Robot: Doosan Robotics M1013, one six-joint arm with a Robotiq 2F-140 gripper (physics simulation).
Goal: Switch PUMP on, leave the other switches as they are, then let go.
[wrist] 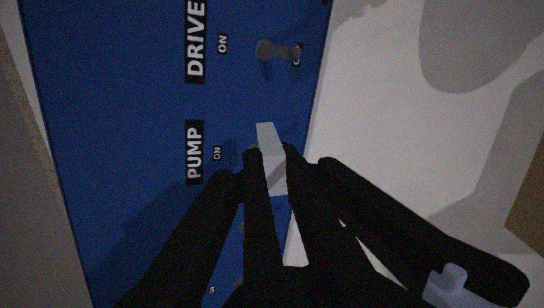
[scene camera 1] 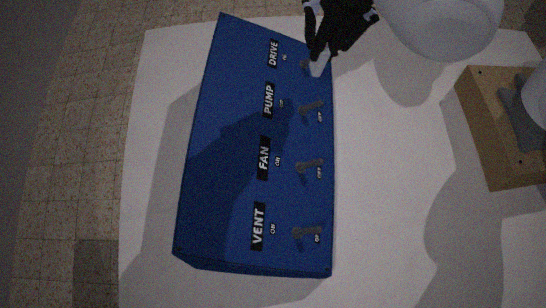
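Observation:
The blue panel carries a row of switches. The PUMP switch leans toward its OFF mark; in the wrist view it is mostly hidden behind the fingers. The DRIVE switch leans to OFF and is partly covered by the fingertips in the scene view. The FAN switch and VENT switch also lean to OFF. My gripper is shut and empty, with pale fingertips above the panel's OFF side, near PUMP and DRIVE. Contact with a lever cannot be made out.
A wooden box stands to the right of the panel, with a grey part on top. A pale rounded arm link hangs at the upper right. The panel rests on a white table top. Tiled floor shows at the left.

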